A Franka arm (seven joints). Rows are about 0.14 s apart.
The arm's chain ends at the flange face. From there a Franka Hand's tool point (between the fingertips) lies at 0.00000 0.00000 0.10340 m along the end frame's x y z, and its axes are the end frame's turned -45 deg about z.
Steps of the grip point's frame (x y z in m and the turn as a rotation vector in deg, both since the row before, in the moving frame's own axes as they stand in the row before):
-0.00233 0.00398 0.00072 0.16 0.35 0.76
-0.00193 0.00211 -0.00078 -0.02 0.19 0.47
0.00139 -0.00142 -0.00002 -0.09 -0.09 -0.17
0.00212 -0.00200 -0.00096 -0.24 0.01 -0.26
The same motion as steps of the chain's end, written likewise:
0.00092 0.00511 0.00072 0.36 0.13 0.76
-0.00014 0.00307 -0.00078 0.12 0.15 0.47
-0.00002 -0.00222 -0.00002 -0.13 0.00 -0.17
-0.00023 -0.00321 -0.00096 -0.16 0.18 -0.26

